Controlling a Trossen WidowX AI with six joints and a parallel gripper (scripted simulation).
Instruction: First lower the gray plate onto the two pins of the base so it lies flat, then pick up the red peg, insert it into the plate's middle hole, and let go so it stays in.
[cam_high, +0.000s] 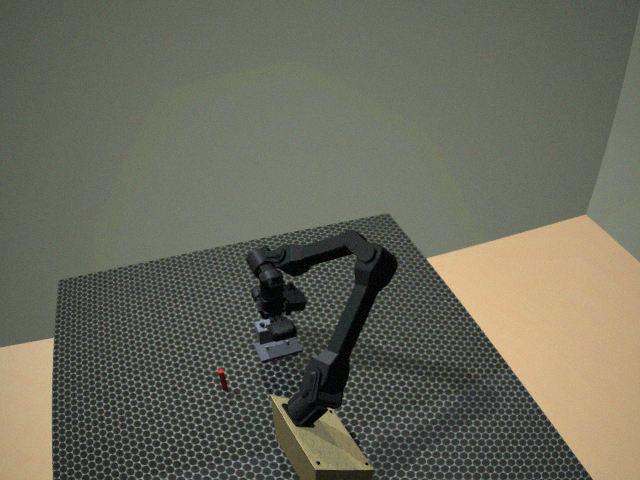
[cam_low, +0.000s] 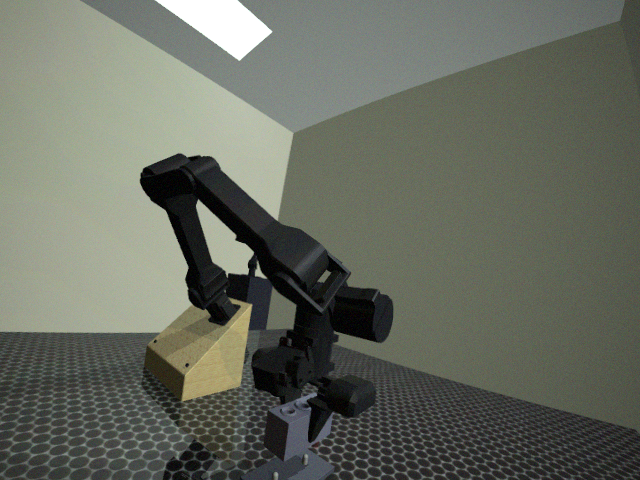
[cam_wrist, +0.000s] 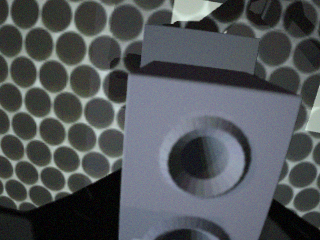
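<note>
Right now my gripper tip is 6 cm above the gray base and 1 cm to the left of it. The rest, counted from my gripper tip: red peg: 19 cm to the left, 7 cm behind, 2 cm below; gray plate: 3 cm above.
</note>
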